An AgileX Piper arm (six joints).
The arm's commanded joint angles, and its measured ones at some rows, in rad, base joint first. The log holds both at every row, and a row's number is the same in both.
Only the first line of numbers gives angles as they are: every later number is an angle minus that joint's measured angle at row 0.
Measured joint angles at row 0:
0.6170, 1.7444, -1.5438, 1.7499, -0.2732, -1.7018
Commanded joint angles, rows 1 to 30:
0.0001, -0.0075, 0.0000, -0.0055, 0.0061, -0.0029
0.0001, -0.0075, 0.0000, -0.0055, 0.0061, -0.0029
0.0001, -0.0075, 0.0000, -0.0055, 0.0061, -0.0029
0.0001, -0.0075, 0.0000, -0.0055, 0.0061, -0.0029
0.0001, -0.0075, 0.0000, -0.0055, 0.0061, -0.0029
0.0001, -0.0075, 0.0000, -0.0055, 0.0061, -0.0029
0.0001, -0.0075, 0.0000, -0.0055, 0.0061, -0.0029
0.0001, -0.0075, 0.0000, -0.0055, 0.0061, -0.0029
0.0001, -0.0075, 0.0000, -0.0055, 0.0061, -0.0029
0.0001, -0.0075, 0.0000, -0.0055, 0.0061, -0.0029
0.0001, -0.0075, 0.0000, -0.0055, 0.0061, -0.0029
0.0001, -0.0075, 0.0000, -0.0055, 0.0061, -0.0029
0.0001, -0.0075, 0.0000, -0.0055, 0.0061, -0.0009
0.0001, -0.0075, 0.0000, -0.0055, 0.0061, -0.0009
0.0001, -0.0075, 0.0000, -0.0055, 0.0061, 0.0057
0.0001, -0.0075, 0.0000, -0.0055, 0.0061, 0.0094
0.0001, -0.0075, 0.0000, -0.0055, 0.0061, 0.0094
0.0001, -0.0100, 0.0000, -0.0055, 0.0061, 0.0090
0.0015, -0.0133, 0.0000, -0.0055, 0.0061, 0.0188
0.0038, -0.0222, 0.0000, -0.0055, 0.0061, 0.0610
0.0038, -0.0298, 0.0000, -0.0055, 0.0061, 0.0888
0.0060, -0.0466, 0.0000, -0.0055, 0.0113, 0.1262
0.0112, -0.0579, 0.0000, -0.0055, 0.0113, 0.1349
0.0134, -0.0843, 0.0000, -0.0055, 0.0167, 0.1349
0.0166, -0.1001, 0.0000, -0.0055, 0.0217, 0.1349
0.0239, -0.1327, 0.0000, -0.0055, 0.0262, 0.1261
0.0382, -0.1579, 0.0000, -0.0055, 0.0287, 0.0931
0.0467, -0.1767, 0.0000, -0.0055, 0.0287, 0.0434
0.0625, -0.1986, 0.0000, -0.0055, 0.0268, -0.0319
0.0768, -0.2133, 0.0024, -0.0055, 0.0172, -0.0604
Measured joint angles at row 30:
0.0415, -0.1591, 0.0000, 0.0000, 0.0206, 0.0675
